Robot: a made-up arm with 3 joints.
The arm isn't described. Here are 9 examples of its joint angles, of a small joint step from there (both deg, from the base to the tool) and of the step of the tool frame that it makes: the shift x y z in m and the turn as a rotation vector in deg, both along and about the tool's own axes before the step.
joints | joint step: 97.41 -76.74 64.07 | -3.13 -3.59 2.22
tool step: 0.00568 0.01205 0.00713 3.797 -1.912 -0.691
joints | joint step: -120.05 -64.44 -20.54 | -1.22 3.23 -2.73
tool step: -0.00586 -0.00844 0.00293 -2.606 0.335 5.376
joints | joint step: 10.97 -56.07 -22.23 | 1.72 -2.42 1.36
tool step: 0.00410 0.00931 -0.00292 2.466 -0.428 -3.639
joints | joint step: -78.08 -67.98 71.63 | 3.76 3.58 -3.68
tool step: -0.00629 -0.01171 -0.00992 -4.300 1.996 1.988
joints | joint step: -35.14 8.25 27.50 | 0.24 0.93 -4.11
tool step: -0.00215 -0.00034 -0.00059 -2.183 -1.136 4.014
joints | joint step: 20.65 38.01 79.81 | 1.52 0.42 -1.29
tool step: 0.00166 0.00643 -0.00247 -0.464 -0.128 2.488
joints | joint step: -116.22 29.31 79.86 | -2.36 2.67 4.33
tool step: -0.00048 -0.01488 0.00986 -1.474 0.331 -5.362
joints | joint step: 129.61 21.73 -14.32 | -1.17 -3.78 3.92
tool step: 0.00491 0.00247 0.00102 1.822 0.214 -6.659
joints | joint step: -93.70 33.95 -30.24 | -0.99 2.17 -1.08
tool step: -0.00927 -0.00272 0.00391 -0.631 1.562 2.562
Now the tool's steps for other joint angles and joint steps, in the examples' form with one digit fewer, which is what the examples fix.
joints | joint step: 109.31 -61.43 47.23 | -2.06 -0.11 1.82
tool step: 0.0051 -0.0001 0.0074 -0.06 -1.09 -0.97
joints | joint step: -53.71 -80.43 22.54 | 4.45 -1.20 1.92
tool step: -0.0112 0.0043 -0.0107 3.80 3.35 -4.42
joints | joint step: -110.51 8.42 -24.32 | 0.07 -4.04 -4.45
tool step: 0.0073 0.0061 -0.0030 -1.61 -3.79 0.19
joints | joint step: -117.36 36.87 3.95 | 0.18 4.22 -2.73
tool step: -0.0066 -0.0069 0.0016 -2.89 1.22 5.29
